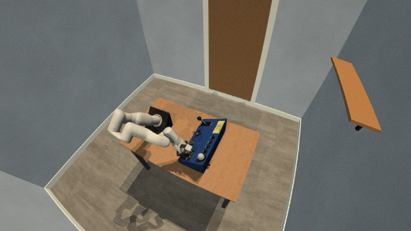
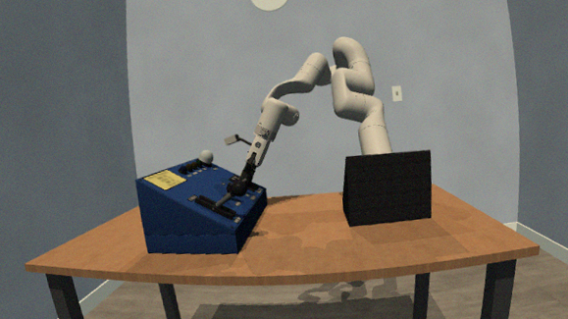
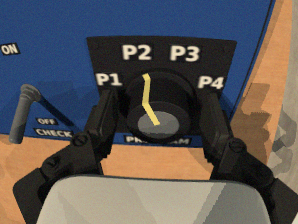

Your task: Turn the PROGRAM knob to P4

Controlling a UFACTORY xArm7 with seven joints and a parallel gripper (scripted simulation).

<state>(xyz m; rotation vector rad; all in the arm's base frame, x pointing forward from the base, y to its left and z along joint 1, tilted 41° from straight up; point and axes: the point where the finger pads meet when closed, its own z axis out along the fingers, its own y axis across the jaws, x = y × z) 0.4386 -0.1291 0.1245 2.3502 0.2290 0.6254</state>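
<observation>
Now: the check toggle 120 mm to the left of my hand and 10 mm below it. Round my hand: mode knob: 240 mm to the left; then black lever: 360 mm to the left, 20 mm behind; then blue console: 180 mm to the left, 40 mm ahead, 30 mm below.
</observation>
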